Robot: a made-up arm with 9 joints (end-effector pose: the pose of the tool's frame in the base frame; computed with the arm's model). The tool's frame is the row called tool. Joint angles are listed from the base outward.
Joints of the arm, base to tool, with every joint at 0 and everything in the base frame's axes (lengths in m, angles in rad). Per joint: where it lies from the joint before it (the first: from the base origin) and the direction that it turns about. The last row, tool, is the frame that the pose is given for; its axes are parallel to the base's.
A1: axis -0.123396 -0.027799 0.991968 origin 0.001 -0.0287 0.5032
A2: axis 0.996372 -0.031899 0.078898 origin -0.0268 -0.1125 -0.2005
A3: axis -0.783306 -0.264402 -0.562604 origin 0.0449 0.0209 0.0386
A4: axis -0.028 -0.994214 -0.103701 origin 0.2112 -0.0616 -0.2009
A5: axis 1 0 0 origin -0.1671 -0.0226 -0.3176
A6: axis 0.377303 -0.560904 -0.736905 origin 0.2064 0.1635 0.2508
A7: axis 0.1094 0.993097 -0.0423 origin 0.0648 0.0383 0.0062
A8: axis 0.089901 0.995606 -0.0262 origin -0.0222 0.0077 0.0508
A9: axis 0 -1 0 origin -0.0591 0.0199 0.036
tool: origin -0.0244 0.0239 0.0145
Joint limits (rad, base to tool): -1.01..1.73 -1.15..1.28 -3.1..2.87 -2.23..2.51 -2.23..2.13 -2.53..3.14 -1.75..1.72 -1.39..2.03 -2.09..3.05
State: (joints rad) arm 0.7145 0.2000 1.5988 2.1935 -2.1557 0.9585 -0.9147 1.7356 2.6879
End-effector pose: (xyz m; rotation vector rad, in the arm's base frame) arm 0.5047 0.1224 0.9985 0.7888 -0.1050 0.1584
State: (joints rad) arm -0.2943 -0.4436 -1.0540 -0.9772 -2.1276 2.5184 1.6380 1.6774 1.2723
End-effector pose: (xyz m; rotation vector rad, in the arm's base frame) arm -0.3469 0.1318 0.1277 0.3720 1.1051 0.5695
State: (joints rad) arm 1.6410 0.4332 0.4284 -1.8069 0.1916 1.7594 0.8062 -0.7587 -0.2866
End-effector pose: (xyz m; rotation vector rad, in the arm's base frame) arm 0.1661 0.2798 0.1793 -0.6908 0.4067 -0.1675
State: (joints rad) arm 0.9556 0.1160 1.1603 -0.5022 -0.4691 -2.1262 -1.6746 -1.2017 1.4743
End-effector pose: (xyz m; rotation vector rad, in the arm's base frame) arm 0.3645 -0.1638 0.0907 1.5600 -1.3861 1.0559
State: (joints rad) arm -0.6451 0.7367 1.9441 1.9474 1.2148 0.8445 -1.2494 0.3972 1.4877
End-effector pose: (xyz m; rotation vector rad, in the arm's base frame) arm -0.3190 -0.2484 0.4045 0.1103 2.2893 -0.4762
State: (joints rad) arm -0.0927 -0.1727 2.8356 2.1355 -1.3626 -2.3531 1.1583 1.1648 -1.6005
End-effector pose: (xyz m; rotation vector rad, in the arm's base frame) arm 0.2095 0.1362 0.9724 2.0842 -0.6135 0.0375
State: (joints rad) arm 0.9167 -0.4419 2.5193 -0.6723 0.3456 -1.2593 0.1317 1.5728 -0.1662
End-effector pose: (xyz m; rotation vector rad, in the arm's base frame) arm 0.1917 -0.0576 0.7058 -0.0063 1.2694 -1.5178
